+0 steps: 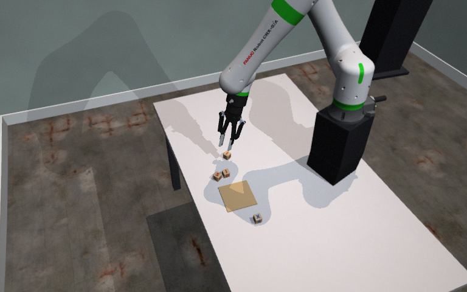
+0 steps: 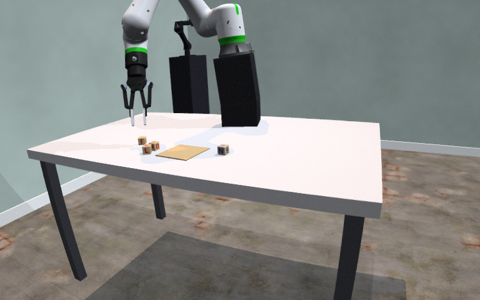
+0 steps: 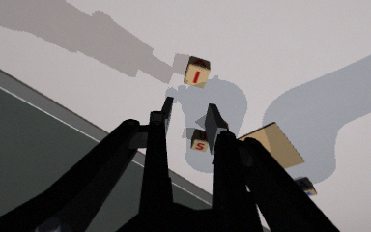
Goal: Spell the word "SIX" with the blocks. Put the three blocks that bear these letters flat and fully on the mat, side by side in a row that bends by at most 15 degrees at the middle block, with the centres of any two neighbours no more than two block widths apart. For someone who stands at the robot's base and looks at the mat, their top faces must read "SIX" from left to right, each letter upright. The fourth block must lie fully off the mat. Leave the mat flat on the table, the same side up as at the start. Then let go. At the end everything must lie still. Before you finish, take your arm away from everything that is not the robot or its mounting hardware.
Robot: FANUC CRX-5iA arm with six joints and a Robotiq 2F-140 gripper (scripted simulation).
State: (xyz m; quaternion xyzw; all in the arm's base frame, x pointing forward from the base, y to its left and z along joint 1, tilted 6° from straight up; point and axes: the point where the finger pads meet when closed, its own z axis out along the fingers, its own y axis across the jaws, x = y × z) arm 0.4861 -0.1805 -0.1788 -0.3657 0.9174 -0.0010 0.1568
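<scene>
The block is 10 cm below my hand and 1 cm behind it. The rest, counted from my hand: tan mat (23 cm to the left, 11 cm below, 1 cm ahead).
</scene>
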